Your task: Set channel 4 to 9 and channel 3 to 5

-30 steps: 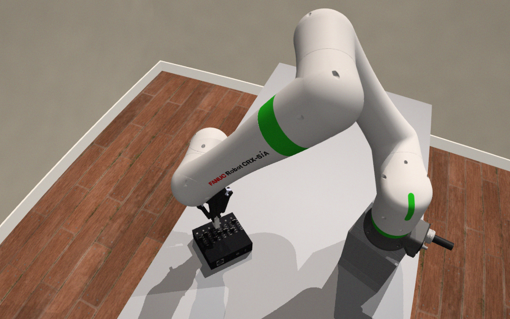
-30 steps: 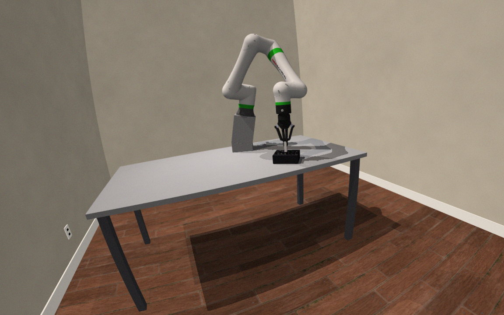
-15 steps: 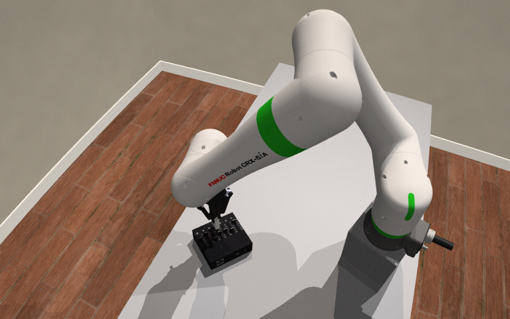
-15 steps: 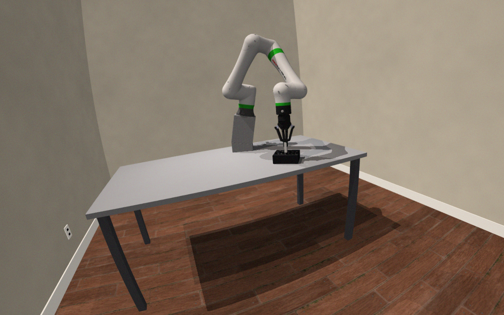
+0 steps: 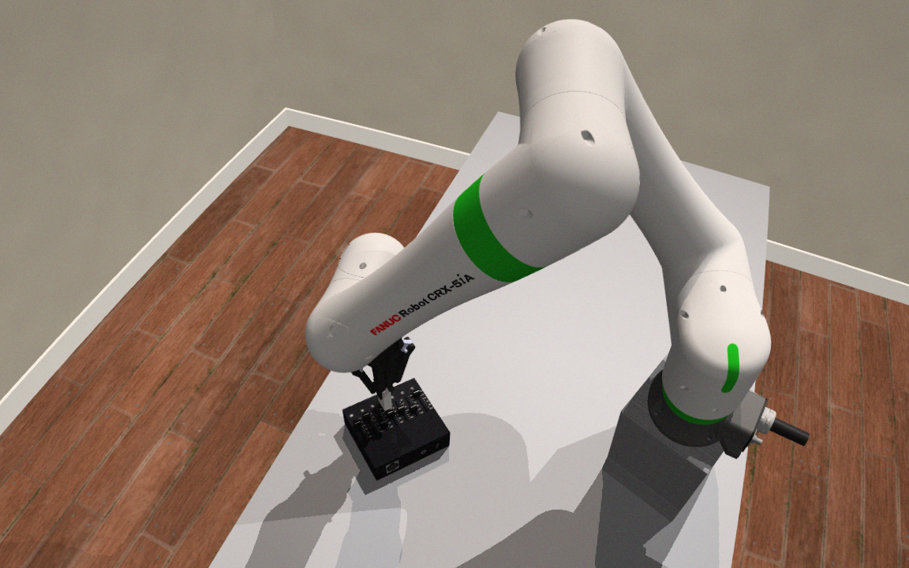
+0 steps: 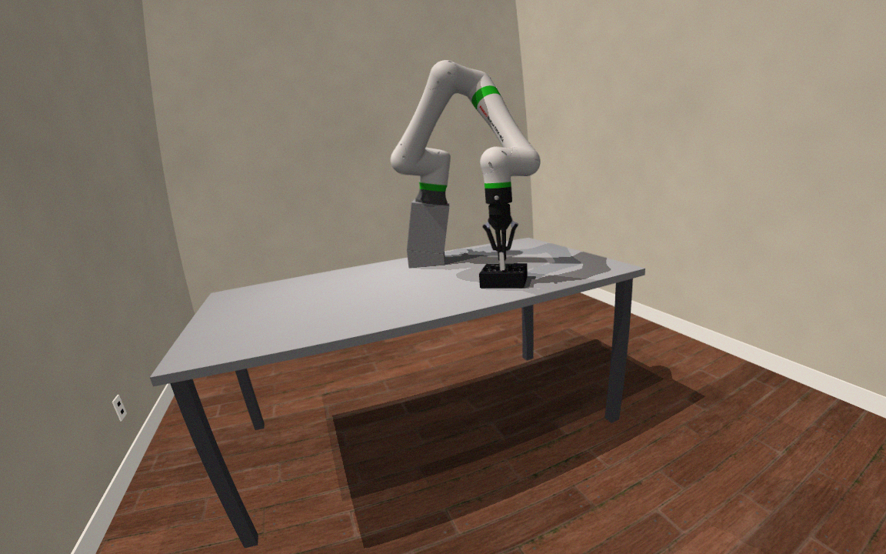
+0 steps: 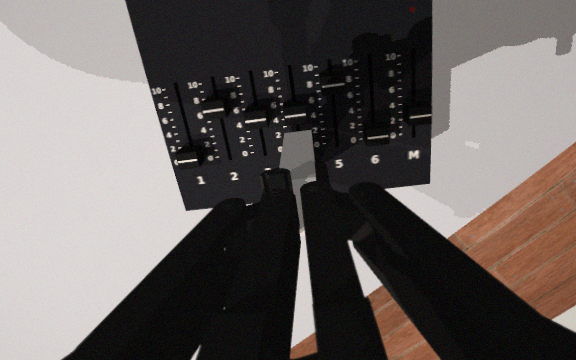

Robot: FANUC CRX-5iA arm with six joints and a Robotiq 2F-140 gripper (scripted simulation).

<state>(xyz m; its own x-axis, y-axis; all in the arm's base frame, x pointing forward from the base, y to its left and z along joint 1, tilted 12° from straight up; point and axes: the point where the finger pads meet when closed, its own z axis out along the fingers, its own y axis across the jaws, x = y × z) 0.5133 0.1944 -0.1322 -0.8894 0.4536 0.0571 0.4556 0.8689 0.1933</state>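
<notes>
Now: the channel 4 fader 3 cm below my hand, 2 cm behind it and 1 cm to the left of it. The rest, counted from my hand: channel 5 fader 4 cm to the left, 3 cm below, 2 cm behind; then channel 6 fader 4 cm to the left, 3 cm below, 1 cm ahead; then channel 3 cap 3 cm below, 3 cm behind, 1 cm to the right.
</notes>
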